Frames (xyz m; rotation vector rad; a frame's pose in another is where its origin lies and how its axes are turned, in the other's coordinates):
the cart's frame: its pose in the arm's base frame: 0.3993 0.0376 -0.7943 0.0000 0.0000 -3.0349
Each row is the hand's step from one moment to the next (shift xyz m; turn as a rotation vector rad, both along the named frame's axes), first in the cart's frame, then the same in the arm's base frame.
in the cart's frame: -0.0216 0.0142 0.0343 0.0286 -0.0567 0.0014
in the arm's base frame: 0.0230 -0.0118 0.0343 -0.0345 0.0533 0.0014
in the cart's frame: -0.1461 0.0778 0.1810 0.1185 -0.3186 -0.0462
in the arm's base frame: 0.1536 -0.0618 0.1810 -0.1518 0.3042 -0.0462
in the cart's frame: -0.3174 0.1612 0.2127 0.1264 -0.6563 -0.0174
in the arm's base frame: 0.3328 -0.1265 0.2127 -0.1956 0.6391 -0.0174
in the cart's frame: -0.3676 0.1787 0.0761 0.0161 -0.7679 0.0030
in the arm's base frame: 0.3845 -0.1385 0.0761 -0.0978 0.7618 0.0030
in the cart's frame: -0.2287 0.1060 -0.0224 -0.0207 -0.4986 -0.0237
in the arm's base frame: 0.2387 -0.0810 -0.0224 -0.0325 0.4980 -0.0237
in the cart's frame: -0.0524 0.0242 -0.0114 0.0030 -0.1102 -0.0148
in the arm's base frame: 0.0547 -0.0185 -0.0114 -0.0147 0.1093 -0.0148
